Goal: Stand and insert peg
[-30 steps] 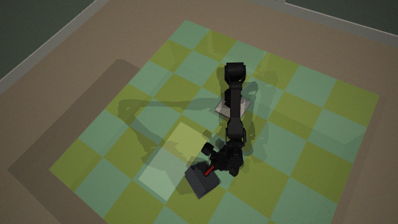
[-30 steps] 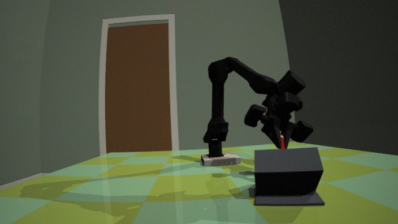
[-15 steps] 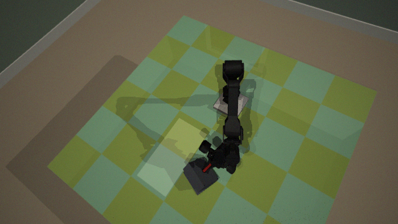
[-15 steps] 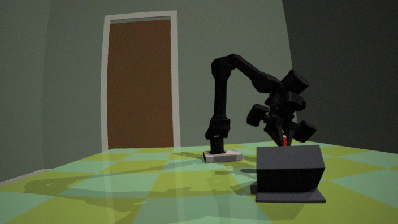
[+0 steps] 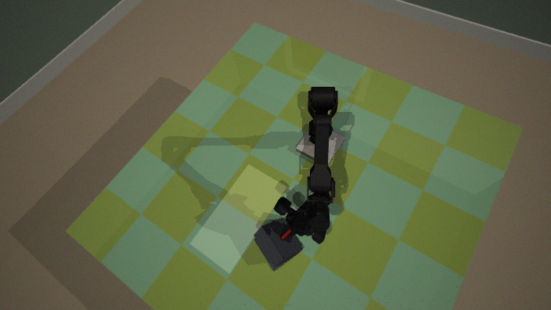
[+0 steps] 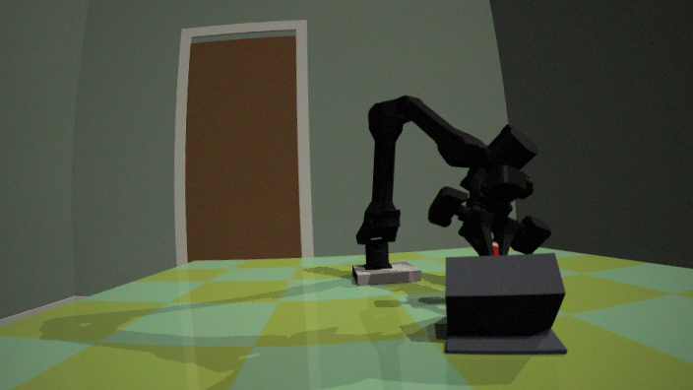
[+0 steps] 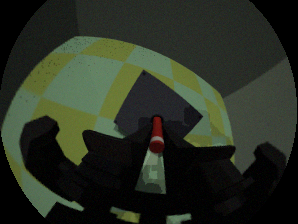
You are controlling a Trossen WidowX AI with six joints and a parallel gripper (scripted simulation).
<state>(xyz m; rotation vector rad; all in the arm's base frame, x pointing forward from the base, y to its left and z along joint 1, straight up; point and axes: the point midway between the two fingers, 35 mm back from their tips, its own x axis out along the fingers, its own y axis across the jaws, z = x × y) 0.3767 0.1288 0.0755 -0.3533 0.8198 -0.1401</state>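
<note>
Now: the dark sloped panel 3 cm ahead of my gripper tip, 1 cm to the right of it and 4 cm below it. From my gripper tip the other things lie so: red peg (1 cm behind, 1 cm above).
</note>
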